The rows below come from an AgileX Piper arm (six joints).
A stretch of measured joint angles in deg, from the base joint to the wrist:
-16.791, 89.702, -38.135, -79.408, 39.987, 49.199
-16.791, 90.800, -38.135, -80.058, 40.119, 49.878
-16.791, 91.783, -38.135, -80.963, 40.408, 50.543
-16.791, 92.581, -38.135, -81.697, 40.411, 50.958
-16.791, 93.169, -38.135, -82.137, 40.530, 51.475
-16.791, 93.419, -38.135, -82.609, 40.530, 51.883
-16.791, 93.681, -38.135, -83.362, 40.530, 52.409
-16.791, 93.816, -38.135, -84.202, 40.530, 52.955
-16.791, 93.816, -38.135, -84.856, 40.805, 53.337
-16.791, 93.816, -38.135, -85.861, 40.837, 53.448
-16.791, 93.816, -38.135, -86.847, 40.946, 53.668
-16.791, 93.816, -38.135, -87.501, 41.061, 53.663
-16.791, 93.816, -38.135, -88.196, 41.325, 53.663
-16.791, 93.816, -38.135, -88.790, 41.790, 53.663
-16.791, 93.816, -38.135, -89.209, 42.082, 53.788
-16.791, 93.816, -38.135, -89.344, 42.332, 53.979
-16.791, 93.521, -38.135, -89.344, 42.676, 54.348
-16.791, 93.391, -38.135, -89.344, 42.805, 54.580
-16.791, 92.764, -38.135, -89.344, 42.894, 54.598
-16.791, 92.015, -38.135, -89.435, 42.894, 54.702
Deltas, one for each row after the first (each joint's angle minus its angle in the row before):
0.000, 1.098, 0.000, -0.650, 0.132, 0.679
0.000, 0.983, 0.000, -0.905, 0.289, 0.665
0.000, 0.798, 0.000, -0.734, 0.003, 0.415
0.000, 0.588, 0.000, -0.440, 0.119, 0.517
0.000, 0.250, 0.000, -0.472, 0.000, 0.408
0.000, 0.262, 0.000, -0.753, 0.000, 0.526
0.000, 0.135, 0.000, -0.840, 0.000, 0.546
0.000, 0.000, 0.000, -0.654, 0.275, 0.382
0.000, 0.000, 0.000, -1.005, 0.032, 0.111
0.000, 0.000, 0.000, -0.986, 0.109, 0.220
0.000, 0.000, 0.000, -0.654, 0.115, -0.005
0.000, 0.000, 0.000, -0.695, 0.264, 0.000
0.000, 0.000, 0.000, -0.594, 0.465, 0.000
0.000, 0.000, 0.000, -0.419, 0.292, 0.125
0.000, 0.000, 0.000, -0.135, 0.250, 0.191
0.000, -0.295, 0.000, 0.000, 0.344, 0.369
0.000, -0.130, 0.000, 0.000, 0.129, 0.232
0.000, -0.627, 0.000, 0.000, 0.089, 0.018
0.000, -0.749, 0.000, -0.091, 0.000, 0.104

